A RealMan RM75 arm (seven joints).
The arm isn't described. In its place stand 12 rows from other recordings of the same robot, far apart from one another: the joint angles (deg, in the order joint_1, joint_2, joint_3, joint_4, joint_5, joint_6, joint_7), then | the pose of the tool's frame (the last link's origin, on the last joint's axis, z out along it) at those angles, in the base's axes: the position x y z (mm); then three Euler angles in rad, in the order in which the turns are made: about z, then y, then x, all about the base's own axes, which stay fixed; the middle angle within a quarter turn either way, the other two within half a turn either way.
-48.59 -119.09 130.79 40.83 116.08 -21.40 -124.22 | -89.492 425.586 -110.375 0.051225 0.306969 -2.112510
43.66 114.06 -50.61 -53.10 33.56 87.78 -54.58 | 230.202 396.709 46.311 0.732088 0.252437 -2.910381
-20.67 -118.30 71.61 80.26 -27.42 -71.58 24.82 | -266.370 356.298 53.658 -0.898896 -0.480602 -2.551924
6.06 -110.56 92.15 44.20 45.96 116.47 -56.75 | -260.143 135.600 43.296 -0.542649 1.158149 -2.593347
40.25 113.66 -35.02 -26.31 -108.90 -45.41 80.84 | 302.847 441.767 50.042 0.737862 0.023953 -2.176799
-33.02 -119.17 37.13 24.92 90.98 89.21 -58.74 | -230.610 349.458 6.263 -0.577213 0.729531 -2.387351
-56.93 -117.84 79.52 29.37 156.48 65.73 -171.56 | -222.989 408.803 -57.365 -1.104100 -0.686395 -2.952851
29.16 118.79 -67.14 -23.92 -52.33 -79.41 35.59 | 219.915 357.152 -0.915 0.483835 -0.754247 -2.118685
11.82 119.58 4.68 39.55 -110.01 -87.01 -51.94 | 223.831 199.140 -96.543 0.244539 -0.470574 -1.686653
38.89 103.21 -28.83 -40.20 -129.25 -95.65 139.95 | 272.719 380.281 131.087 1.368615 -0.159666 -2.722435
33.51 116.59 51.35 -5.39 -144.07 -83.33 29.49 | 300.366 349.799 26.121 0.854783 -0.425923 -1.702559
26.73 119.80 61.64 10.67 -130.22 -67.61 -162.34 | 324.776 349.187 14.432 -2.084689 -0.069413 -1.432917
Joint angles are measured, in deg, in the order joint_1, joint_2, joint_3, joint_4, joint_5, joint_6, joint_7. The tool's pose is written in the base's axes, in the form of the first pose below.
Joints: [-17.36, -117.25, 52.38, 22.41, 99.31, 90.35, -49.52]
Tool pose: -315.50 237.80 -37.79 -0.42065 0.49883 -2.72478
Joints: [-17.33, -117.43, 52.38, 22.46, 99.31, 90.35, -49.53]
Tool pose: -314.75 237.51 -38.84 -0.42192 0.50123 -2.72472
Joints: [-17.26, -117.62, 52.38, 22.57, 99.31, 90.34, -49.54]
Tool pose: -314.09 237.16 -39.81 -0.42305 0.50319 -2.72417
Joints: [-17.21, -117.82, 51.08, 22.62, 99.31, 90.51, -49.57]
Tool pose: -313.84 238.54 -38.19 -0.43835 0.50943 -2.69948
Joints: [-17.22, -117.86, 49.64, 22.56, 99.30, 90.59, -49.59]
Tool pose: -314.47 240.48 -35.52 -0.45502 0.51234 -2.67139
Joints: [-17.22, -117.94, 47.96, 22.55, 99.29, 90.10, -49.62]
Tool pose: -316.31 243.51 -32.74 -0.47638 0.50607 -2.63393
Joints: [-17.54, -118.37, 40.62, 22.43, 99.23, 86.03, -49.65]
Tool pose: -327.74 259.23 -21.33 -0.56859 0.44309 -2.46539
